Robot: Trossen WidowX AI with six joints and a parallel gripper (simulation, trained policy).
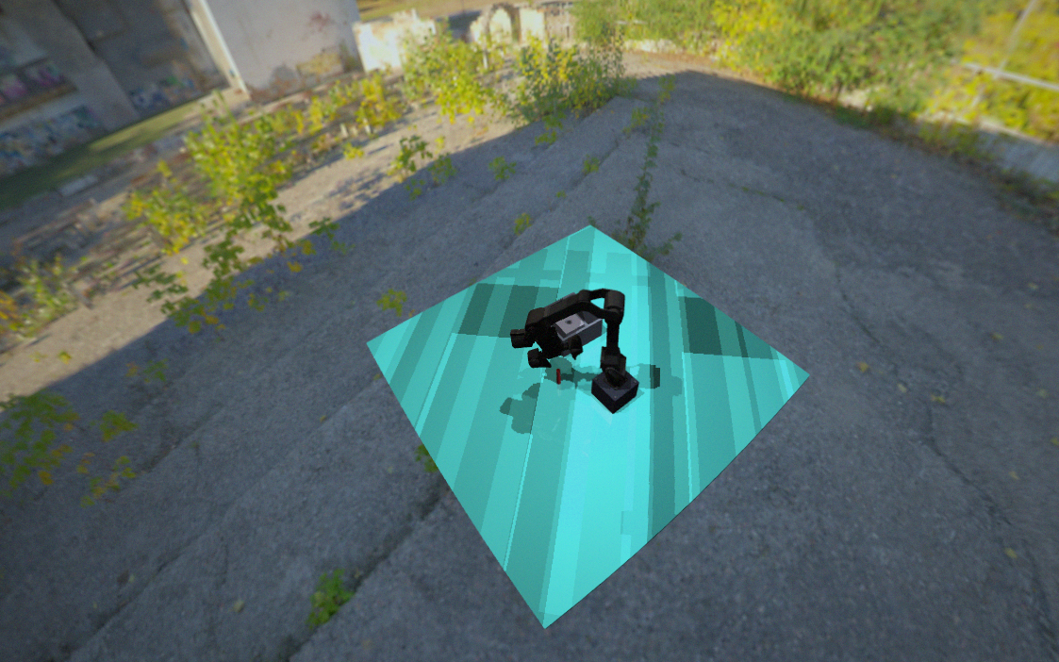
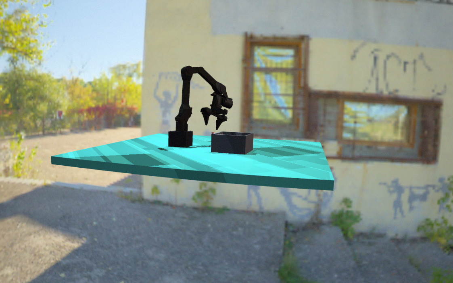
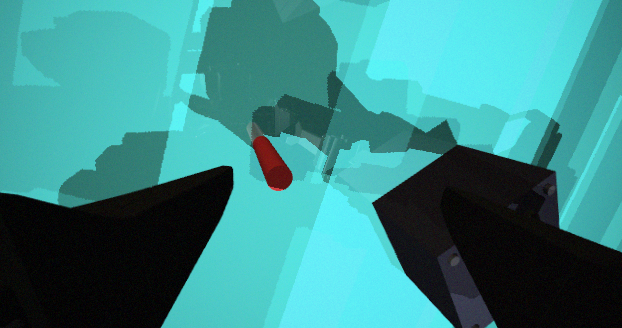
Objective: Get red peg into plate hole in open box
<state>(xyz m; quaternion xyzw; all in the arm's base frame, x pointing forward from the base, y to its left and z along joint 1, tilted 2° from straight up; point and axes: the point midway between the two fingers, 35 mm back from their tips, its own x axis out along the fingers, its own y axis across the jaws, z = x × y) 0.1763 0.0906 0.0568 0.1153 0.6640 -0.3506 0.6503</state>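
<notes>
My gripper tip is 10 mm short of the red peg, 20 mm to the right of it and 70 mm above it. Also, from my gripper tip: dark box: 150 mm ahead, 190 mm to the right, 90 mm below; plate: 150 mm ahead, 190 mm to the right, 70 mm below.
</notes>
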